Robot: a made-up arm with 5 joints. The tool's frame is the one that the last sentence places.
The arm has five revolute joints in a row. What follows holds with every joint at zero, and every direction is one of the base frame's.
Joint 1 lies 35.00 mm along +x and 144.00 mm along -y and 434.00 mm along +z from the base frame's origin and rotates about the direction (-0.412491, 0.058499, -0.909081).
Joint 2 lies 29.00 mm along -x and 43.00 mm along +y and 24.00 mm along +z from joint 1 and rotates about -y.
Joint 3 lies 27.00 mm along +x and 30.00 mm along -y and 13.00 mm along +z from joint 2 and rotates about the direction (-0.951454, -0.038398, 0.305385).
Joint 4 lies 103.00 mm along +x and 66.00 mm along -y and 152.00 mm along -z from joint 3 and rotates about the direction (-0.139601, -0.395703, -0.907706).
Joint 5 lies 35.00 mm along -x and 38.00 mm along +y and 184.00 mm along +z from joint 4 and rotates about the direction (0.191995, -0.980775, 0.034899).
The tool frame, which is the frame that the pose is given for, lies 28.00 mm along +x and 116.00 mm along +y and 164.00 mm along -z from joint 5; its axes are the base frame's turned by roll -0.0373, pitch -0.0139 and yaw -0.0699 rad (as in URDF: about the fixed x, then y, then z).
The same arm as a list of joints. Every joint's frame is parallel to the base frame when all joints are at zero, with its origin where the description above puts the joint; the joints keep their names.
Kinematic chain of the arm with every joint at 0, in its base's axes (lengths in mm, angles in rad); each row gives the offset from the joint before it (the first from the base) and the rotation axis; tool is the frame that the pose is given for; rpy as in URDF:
joint 1: xyz 35 -144 434 axis -0.412491 0.058499 -0.909081
joint 2: xyz -29 43 24 axis -y
joint 3: xyz 27 -30 13 axis -0.951454 -0.038398 0.305385
joint 4: xyz 103 -66 -152 axis -0.139601 -0.395703 -0.907706
joint 5: xyz -35 38 184 axis 0.191995 -0.980775 0.034899
tool: xyz 28 116 -164 rpy -0.0373 -0.0139 -0.0699

